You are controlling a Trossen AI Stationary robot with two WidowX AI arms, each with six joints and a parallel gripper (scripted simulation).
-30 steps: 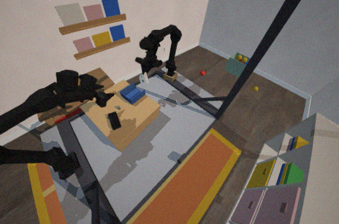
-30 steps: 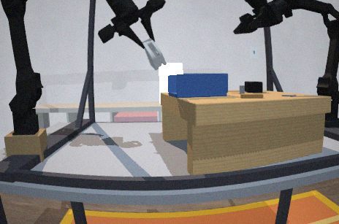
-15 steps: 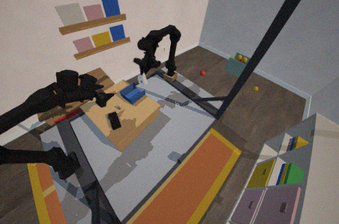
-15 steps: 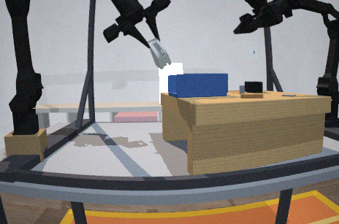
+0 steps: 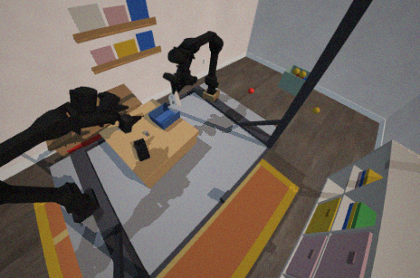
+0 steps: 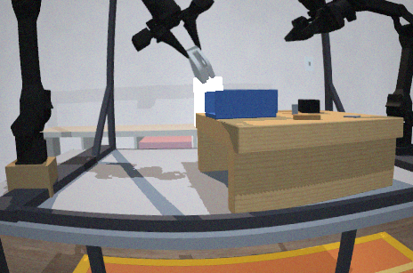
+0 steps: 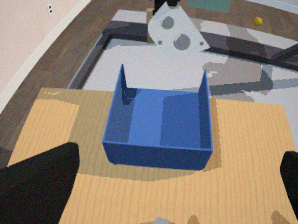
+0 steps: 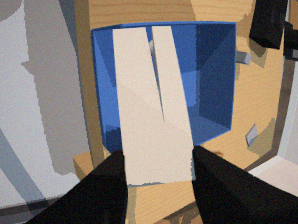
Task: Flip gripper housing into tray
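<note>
Right now my right hand is 1 cm short of the blue tray, 13 cm to the right of it and 14 cm above it. Also, from my right hand: wooden block (1 cm ahead, 23 cm to the left, 22 cm below).
</note>
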